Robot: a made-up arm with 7 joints. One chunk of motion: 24 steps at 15 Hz.
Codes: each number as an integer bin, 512 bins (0 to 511) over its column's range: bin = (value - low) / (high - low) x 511, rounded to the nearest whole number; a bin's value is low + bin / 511 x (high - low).
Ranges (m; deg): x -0.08..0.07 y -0.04..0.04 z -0.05..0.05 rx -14..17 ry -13..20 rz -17..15
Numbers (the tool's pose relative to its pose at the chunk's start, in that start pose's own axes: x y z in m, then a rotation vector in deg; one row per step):
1: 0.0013 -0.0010 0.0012 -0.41 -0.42 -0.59
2: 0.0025 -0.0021 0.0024 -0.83 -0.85 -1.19
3: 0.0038 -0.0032 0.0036 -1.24 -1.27 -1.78
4: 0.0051 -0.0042 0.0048 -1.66 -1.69 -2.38
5: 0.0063 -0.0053 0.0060 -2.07 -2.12 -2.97
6: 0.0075 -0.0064 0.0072 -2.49 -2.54 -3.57
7: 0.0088 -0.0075 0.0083 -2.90 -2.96 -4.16
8: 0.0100 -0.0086 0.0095 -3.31 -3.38 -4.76
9: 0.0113 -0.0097 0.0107 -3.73 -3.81 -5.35
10: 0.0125 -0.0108 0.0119 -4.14 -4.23 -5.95
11: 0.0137 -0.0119 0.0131 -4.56 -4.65 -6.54
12: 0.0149 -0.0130 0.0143 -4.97 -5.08 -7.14
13: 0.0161 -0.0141 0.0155 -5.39 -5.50 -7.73
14: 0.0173 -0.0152 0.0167 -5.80 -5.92 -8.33
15: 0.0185 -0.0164 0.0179 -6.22 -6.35 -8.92
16: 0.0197 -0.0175 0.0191 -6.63 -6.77 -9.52
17: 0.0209 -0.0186 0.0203 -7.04 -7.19 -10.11
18: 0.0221 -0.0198 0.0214 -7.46 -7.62 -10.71
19: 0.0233 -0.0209 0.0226 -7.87 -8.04 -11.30
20: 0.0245 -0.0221 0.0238 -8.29 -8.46 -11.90
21: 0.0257 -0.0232 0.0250 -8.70 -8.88 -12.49
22: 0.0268 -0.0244 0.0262 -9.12 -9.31 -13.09
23: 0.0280 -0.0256 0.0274 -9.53 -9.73 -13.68
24: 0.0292 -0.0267 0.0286 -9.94 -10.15 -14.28
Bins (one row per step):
1: 277 249 262 224 195 262
2: 281 242 268 217 188 252
3: 285 235 274 210 182 243
4: 290 229 280 203 175 233
5: 294 222 286 197 168 224
6: 298 215 292 190 162 214
7: 303 208 298 183 155 205
8: 307 201 304 176 149 195
9: 311 194 310 169 142 186
10: 315 187 316 163 136 176
11: 319 179 322 156 129 167
12: 323 172 329 149 123 157
13: 327 165 335 142 116 148
14: 331 158 341 135 110 138
15: 336 151 347 128 103 129
16: 340 144 353 121 96 119
17: 344 137 359 115 90 110
18: 348 129 365 108 83 100
19: 352 122 371 101 77 91
20: 356 114 377 94 70 81
21: 360 107 383 87 64 72
22: 364 100 389 80 57 62
23: 368 92 396 74 51 53
24: 372 85 402 67 44 43

